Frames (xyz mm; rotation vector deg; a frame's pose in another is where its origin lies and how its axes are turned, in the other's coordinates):
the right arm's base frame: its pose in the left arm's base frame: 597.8 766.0 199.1 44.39 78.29 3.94
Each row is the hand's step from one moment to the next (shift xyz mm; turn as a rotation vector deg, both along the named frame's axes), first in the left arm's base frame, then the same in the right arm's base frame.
Working: the left arm's base frame: its pose in the right arm's base frame: -337.8 -914.2 -184.2 -44.39 -78.29 -3.94

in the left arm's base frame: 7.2 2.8 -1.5 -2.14 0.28 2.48
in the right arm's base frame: 4.3 4.1 5.1 -2.49 0.70 -2.03
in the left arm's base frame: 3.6 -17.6 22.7 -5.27 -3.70 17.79
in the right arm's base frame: -26.7 0.1 11.2 -18.10 4.62 -3.00
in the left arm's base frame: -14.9 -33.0 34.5 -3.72 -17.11 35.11
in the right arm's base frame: -48.4 -12.3 1.7 -38.74 4.29 4.48
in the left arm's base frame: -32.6 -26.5 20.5 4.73 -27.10 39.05
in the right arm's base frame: -37.8 -21.7 -17.0 -44.76 2.09 16.55
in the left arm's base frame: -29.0 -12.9 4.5 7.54 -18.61 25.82
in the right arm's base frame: -16.9 -18.5 -20.0 -28.85 2.56 15.19
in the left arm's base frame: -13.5 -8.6 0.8 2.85 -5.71 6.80
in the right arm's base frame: -8.0 -11.3 -8.1 -7.77 0.40 5.14
